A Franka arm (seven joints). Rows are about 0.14 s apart.
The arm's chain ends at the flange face. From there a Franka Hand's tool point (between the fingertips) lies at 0.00 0.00 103.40 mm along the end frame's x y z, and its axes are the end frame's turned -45 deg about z.
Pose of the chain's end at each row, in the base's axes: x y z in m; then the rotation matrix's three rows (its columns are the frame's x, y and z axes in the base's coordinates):
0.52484 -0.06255 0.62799; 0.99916 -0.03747 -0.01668; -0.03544 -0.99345 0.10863; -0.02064 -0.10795 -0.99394
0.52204 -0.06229 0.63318; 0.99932 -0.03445 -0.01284; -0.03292 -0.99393 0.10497; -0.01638 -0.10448 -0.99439
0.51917 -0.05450 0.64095; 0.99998 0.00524 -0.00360; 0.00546 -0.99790 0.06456; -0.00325 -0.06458 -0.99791
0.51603 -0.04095 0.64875; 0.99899 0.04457 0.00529; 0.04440 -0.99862 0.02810; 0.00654 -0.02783 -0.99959
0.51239 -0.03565 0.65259; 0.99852 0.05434 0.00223; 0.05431 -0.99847 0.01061; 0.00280 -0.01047 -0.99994
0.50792 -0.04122 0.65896; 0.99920 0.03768 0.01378; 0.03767 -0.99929 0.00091; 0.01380 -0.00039 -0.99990
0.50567 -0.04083 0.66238; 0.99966 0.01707 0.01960; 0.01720 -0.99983 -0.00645; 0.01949 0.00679 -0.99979
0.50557 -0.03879 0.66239; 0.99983 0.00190 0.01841; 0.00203 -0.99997 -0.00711; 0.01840 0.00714 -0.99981
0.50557 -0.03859 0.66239; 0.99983 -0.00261 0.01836; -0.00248 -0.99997 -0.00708; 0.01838 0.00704 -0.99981
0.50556 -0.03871 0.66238; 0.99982 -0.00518 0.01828; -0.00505 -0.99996 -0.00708; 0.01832 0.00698 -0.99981
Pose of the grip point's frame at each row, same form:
0.52312 -0.05132 0.52522; 0.73301 0.68002 -0.01668; 0.67742 -0.72754 0.10863; 0.06174 -0.09093 -0.99394
0.52071 -0.05144 0.53036; 0.73099 0.68227 -0.01284; 0.67954 -0.72609 0.10497; 0.06230 -0.08546 -0.99439
0.51880 -0.04782 0.53777; 0.70339 0.71080 -0.00360; 0.70948 -0.70176 0.06456; 0.04337 -0.04796 -0.99791
0.51658 -0.03804 0.54539; 0.67488 0.73791 0.00529; 0.73753 -0.67474 0.02810; 0.02430 -0.01505 -0.99959
0.51262 -0.03455 0.54920; 0.66764 0.74448 0.00223; 0.74443 -0.66762 0.01061; 0.00938 -0.00542 -0.99994
0.50934 -0.04113 0.55557; 0.67990 0.73318 0.01378; 0.73324 -0.67997 0.00091; 0.01003 0.00948 -0.99990
0.50770 -0.04150 0.55900; 0.69480 0.71894 0.01960; 0.71915 -0.69482 -0.00645; 0.00898 0.01858 -0.99979
0.50747 -0.03953 0.55901; 0.70564 0.70833 0.01841; 0.70852 -0.70565 -0.00711; 0.00796 0.01806 -0.99981
0.50747 -0.03932 0.55901; 0.70883 0.70514 0.01836; 0.70533 -0.70884 -0.00708; 0.00802 0.01797 -0.99981
0.50745 -0.03944 0.55900; 0.71064 0.70332 0.01828; 0.70351 -0.71065 -0.00708; 0.00802 0.01789 -0.99981

